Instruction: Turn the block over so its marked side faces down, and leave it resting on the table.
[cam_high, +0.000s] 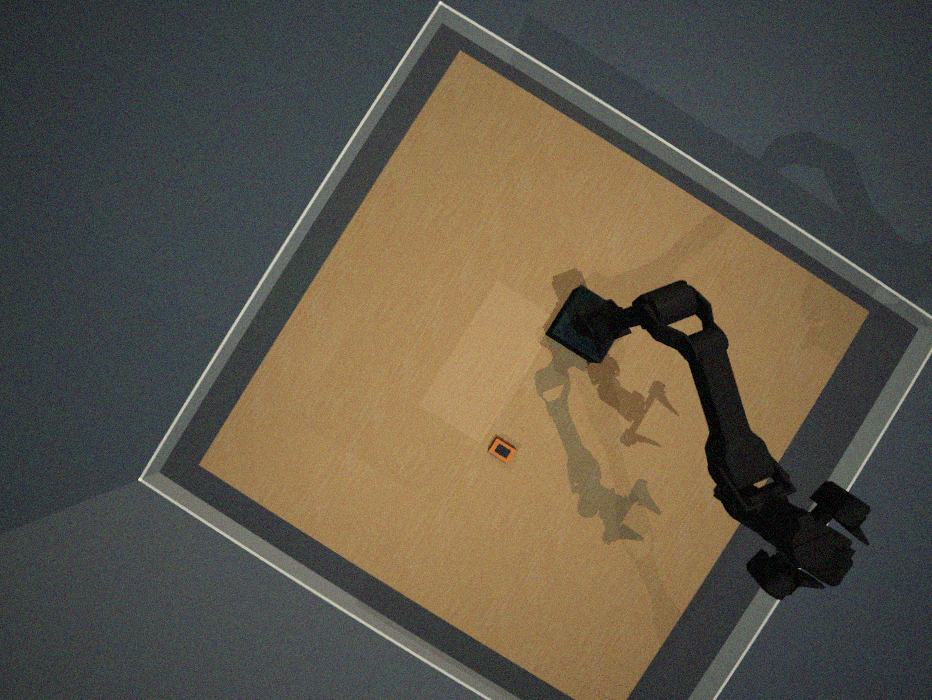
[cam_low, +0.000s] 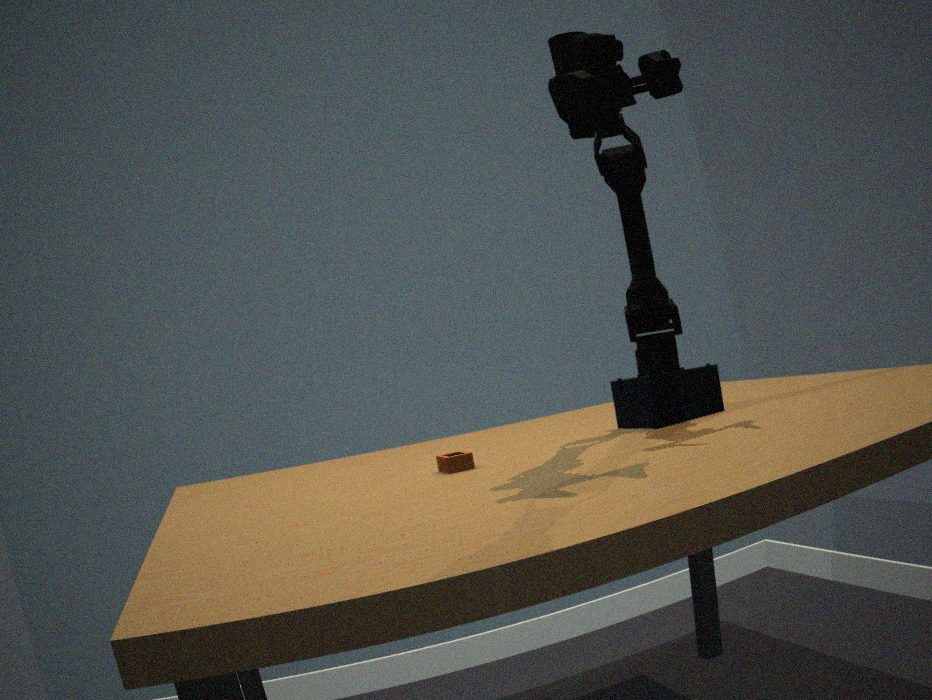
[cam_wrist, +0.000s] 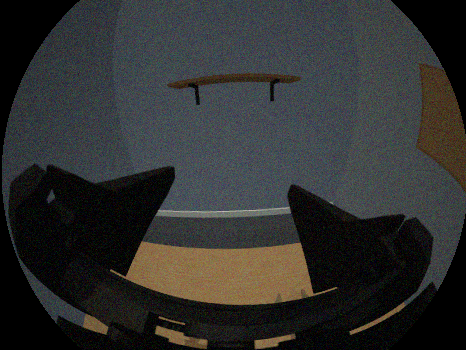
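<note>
Right now my gripper tip is 24 cm short of the orange-brown block, 42 cm to the left of it and 44 cm above it.
</note>
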